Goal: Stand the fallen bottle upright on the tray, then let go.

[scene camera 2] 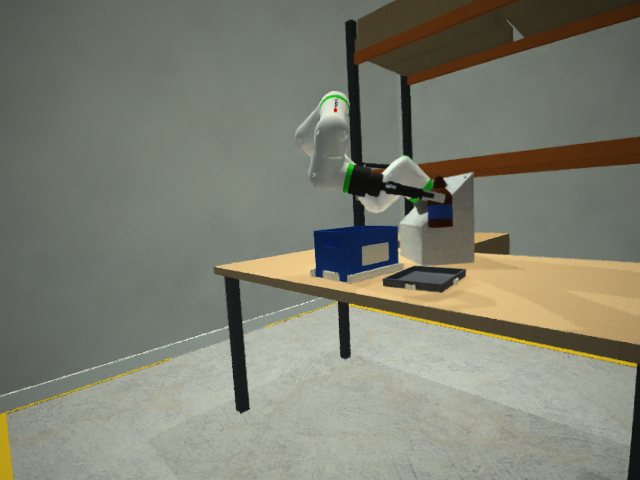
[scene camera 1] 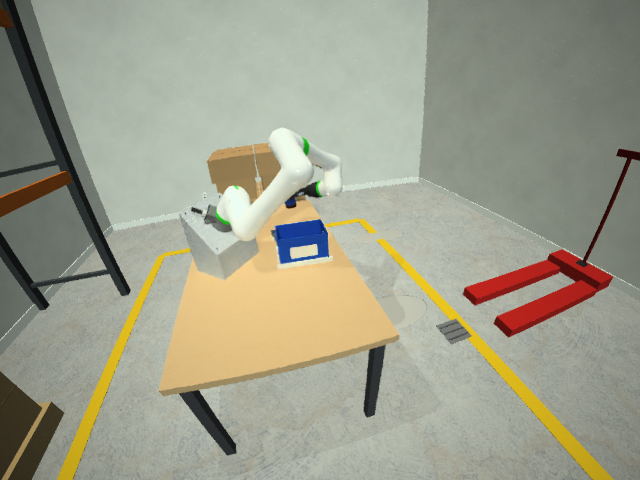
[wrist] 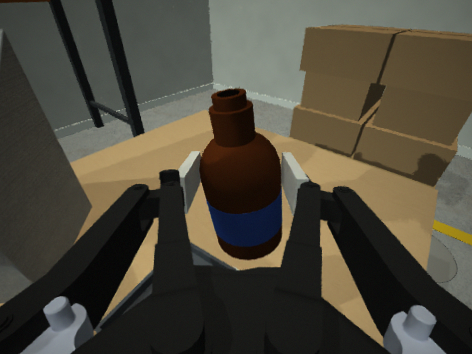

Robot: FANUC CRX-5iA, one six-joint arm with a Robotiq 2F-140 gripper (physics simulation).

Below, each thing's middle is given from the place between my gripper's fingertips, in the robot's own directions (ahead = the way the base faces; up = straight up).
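Measured from the brown bottle (wrist: 240, 170), my hand is 1 cm short of it and 1 cm above it.
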